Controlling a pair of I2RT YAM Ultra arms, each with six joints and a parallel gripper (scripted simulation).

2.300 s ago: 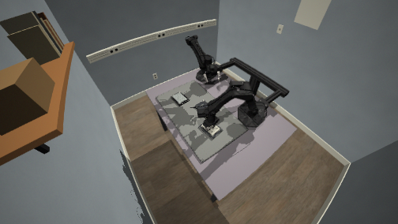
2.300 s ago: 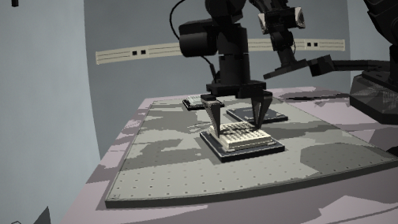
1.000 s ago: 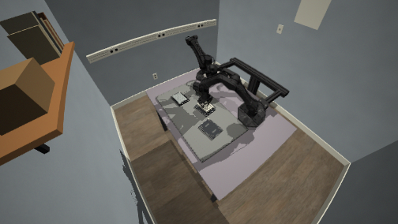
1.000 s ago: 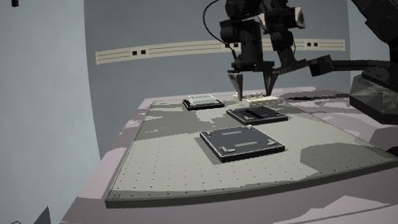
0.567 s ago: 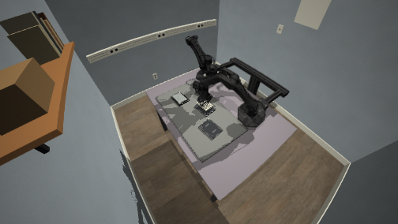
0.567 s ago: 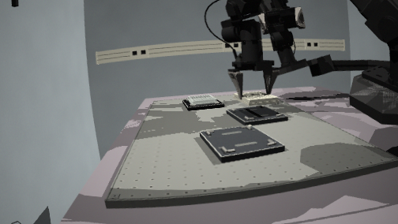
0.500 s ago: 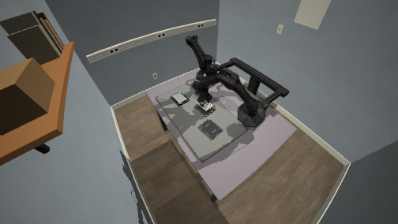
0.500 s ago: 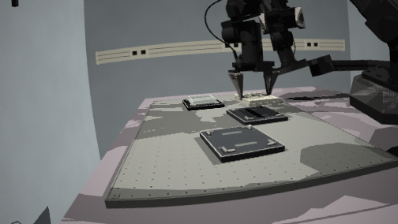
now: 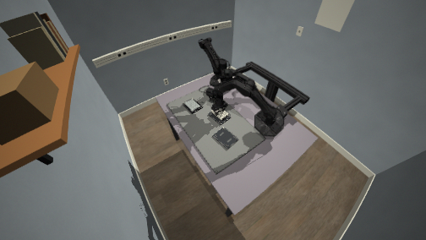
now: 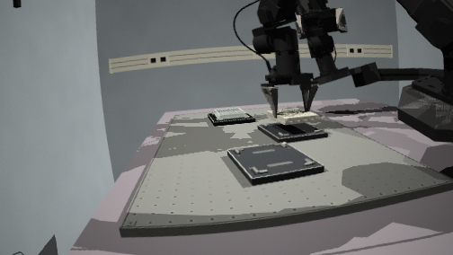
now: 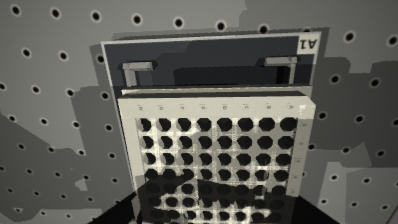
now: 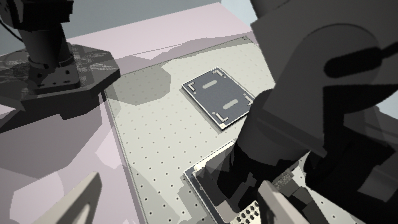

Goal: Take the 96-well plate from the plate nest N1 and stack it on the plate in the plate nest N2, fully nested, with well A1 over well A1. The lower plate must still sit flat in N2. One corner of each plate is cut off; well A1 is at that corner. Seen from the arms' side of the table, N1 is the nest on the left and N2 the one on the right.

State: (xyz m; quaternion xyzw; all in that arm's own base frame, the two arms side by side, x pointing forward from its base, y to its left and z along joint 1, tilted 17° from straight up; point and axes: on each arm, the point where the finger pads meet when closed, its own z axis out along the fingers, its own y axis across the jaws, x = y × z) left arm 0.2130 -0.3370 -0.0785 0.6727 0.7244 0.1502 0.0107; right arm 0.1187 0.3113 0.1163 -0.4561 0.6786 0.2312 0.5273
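Now: the white 96-well plate 1 cm below my left hand.
The white 96-well plate is 9 cm ahead of my right hand, 3 cm to the left of it and 21 cm below it.
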